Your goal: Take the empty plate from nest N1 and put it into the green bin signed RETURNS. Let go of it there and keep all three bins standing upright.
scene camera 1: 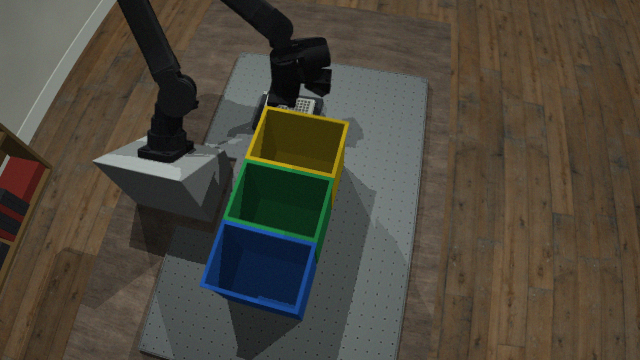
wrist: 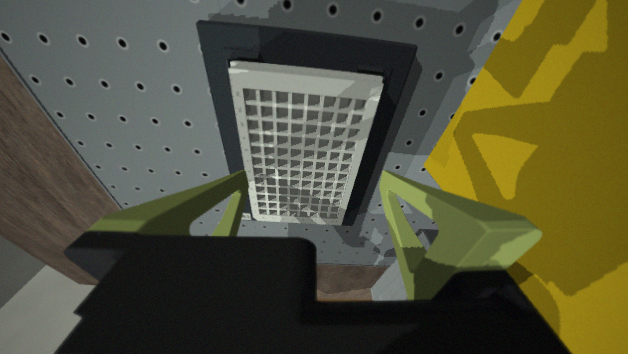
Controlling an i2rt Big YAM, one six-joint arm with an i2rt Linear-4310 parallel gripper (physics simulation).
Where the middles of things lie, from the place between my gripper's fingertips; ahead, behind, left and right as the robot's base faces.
I see my gripper 1 cm to the right of the white gridded plate [wrist: 303, 131] and 1 cm above it. Also, from my hand: green bin [scene camera 1: 282, 200] (29 cm to the right, 7 cm ahead, 6 cm above); then yellow bin [scene camera 1: 310, 143] (16 cm to the right, 8 cm ahead, 6 cm above); then dark nest [wrist: 276, 45] (3 cm below, 1 cm to the left).
